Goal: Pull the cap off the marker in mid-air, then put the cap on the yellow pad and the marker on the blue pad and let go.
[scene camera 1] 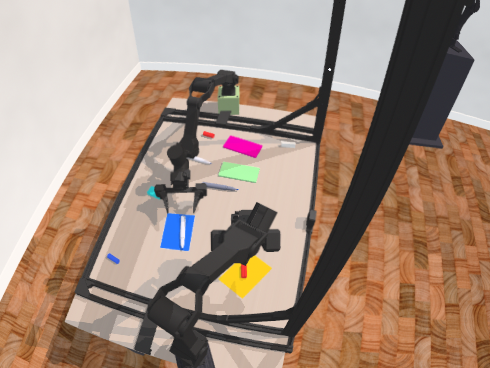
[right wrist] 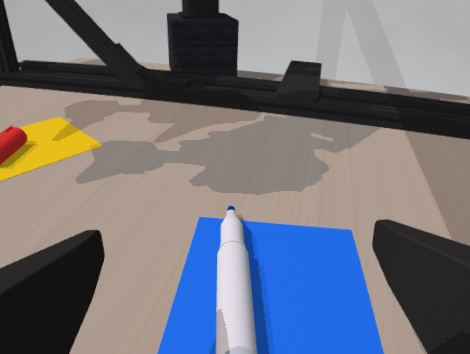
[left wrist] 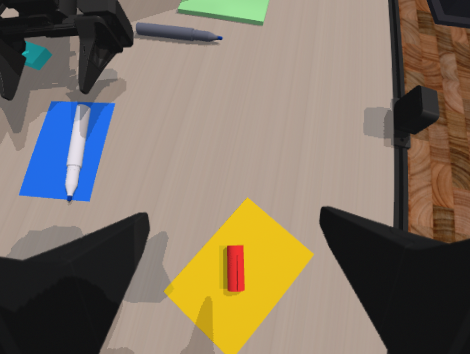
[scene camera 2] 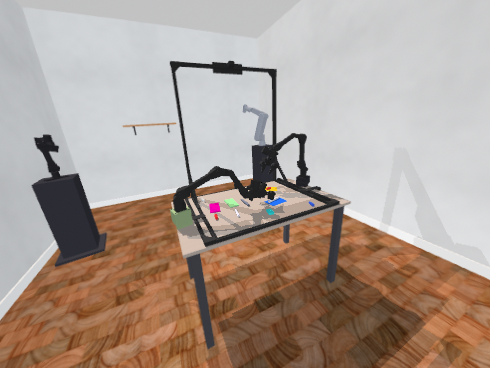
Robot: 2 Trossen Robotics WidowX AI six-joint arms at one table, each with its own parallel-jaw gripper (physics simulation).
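Pixels of known places: left gripper, fingertip midpoint: [left wrist: 235,218] [scene camera 2: 265,173]; right gripper, fingertip midpoint: [scene camera 1: 180,213] [right wrist: 239,239] [left wrist: 44,95]; left arm's base, origin of the base link: [scene camera 1: 192,355] [right wrist: 200,16] [scene camera 2: 303,176]; right arm's base, origin of the base link: [scene camera 1: 228,91] [scene camera 2: 180,209].
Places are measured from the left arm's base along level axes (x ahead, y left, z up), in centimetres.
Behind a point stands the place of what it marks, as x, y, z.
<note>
The white marker [scene camera 1: 183,232] @[46.1, -5.4, -7.2] [left wrist: 77,137] @[47.9, -5.8, -7.1] [right wrist: 234,285] @[47.2, -5.3, -7.0] lies uncapped on the blue pad [scene camera 1: 171,240] @[44.7, -0.4, -8.7] [left wrist: 42,165] @[46.1, 0.5, -8.7] [right wrist: 310,280] @[46.3, -0.5, -8.7], its blue nib at the pad's near edge in the left wrist view. The red cap [scene camera 1: 243,271] @[26.4, -22.0, -6.9] [left wrist: 235,268] @[26.9, -22.2, -6.9] [right wrist: 11,142] @[27.1, -21.4, -7.4] lies on its side on the yellow pad [scene camera 1: 257,270] @[26.3, -26.7, -8.7] [left wrist: 275,255] @[26.9, -27.1, -8.7] [right wrist: 65,142] @[25.1, -17.2, -8.7]. My right gripper [scene camera 1: 182,211] @[50.3, -6.0, -1.2] [left wrist: 44,95] @[50.3, -6.0, -1.2] [right wrist: 239,239] @[50.3, -6.0, -1.2] is wide open, its fingers on both sides of the marker and clear of it. My left gripper [left wrist: 235,218] @[30.8, -23.3, 7.5] is wide open and empty above the yellow pad; in scene camera 1 its arm hides its fingers.
A grey marker [scene camera 1: 221,187] @[62.2, -22.9, -7.2] [left wrist: 175,32] @[62.6, -21.9, -7.2], a green pad [scene camera 1: 239,172] @[68.3, -31.4, -8.0] [left wrist: 227,9] @[66.5, -31.4, -8.0] and a magenta pad [scene camera 1: 242,146] @[82.0, -36.2, -8.0] lie beyond the right gripper. A teal piece [scene camera 1: 153,192] @[66.5, 3.6, -7.2] [left wrist: 37,56] @[65.0, 0.7, -7.3] lies beside it. A blue cap [scene camera 1: 113,258] @[40.5, 22.1, -6.7] lies near the left rail. Dark rails border the table.
</note>
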